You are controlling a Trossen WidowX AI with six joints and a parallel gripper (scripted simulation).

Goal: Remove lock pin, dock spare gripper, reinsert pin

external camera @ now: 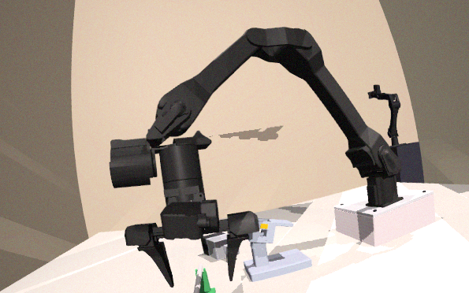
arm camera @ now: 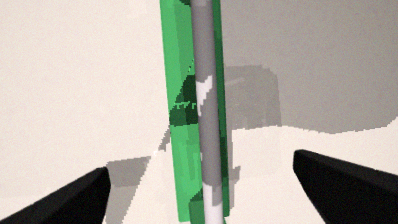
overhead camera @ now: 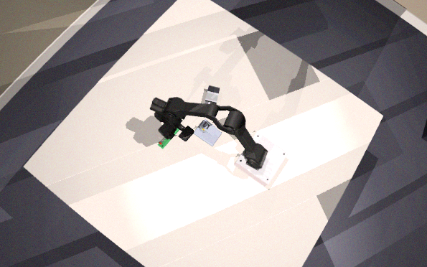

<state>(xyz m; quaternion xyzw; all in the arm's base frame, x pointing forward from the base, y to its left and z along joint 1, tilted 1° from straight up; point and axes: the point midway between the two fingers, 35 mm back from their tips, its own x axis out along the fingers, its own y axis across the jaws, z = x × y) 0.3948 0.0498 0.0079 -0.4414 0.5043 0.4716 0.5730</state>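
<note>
My gripper tip is 1 cm short of the green stand, 2 cm to the right of it and 1 cm above it. Round my gripper tip: spare gripper 7 cm behind, 24 cm to the right, 1 cm below; grey mount 13 cm behind, 8 cm to the right, 2 cm above.
</note>
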